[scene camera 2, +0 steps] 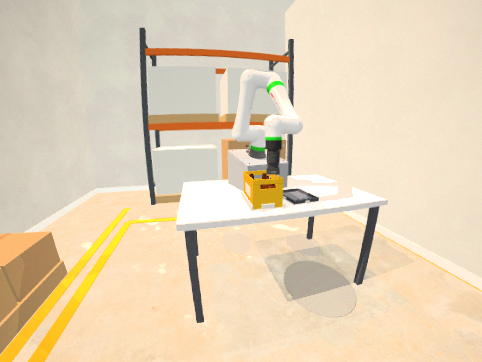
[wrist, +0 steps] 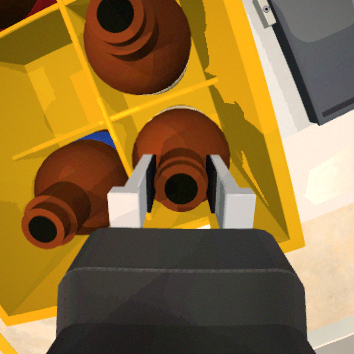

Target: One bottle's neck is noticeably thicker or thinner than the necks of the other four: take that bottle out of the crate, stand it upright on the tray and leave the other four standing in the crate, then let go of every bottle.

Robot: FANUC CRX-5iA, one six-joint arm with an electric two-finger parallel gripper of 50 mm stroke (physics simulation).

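Where they show: gripper, fingertip midpoint: point(wrist: 180, 171); arm's base, origin of the base link: point(scene camera 2: 257, 155).
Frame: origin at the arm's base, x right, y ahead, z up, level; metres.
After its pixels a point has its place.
The yellow crate point(scene camera 2: 267, 198) @(x 0.196, y 0.511, z -0.189 m) point(wrist: 275, 145) @(x 0.092, y 0.477, z -0.075 m) stands on the table, with brown bottles in its compartments. My gripper point(scene camera 2: 272, 172) point(wrist: 180, 171) @(x 0.141, y 0.474, z -0.113 m) points down over the crate and is shut on the neck of a brown bottle point(wrist: 180, 130) @(x 0.129, y 0.455, z -0.129 m) in the corner compartment nearest the gripper body, on the tray side. Its base is hidden. A second bottle point(wrist: 165, 60) @(x 0.114, y 0.414, z -0.130 m) stands in the compartment beyond it. A third bottle point(wrist: 80, 170) @(x 0.200, y 0.442, z -0.129 m) stands to its left in the wrist view. Part of another bottle point(wrist: 15, 12) @(x 0.186, y 0.317, z -0.162 m) shows at the top left. The dark tray point(scene camera 2: 300, 195) @(x -0.136, y 0.412, z -0.245 m) point(wrist: 320, 60) @(x -0.027, y 0.482, z -0.245 m) lies beside the crate.
The white table point(scene camera 2: 210, 205) @(x 0.491, y 0.326, z -0.250 m) carries the crate and tray. The crate's thin divider point(wrist: 165, 100) @(x 0.128, y 0.434, z -0.157 m) runs close beyond the held bottle, and the crate wall rises on its right. A tall rack point(scene camera 2: 145, 100) with large boxes stands behind the robot.
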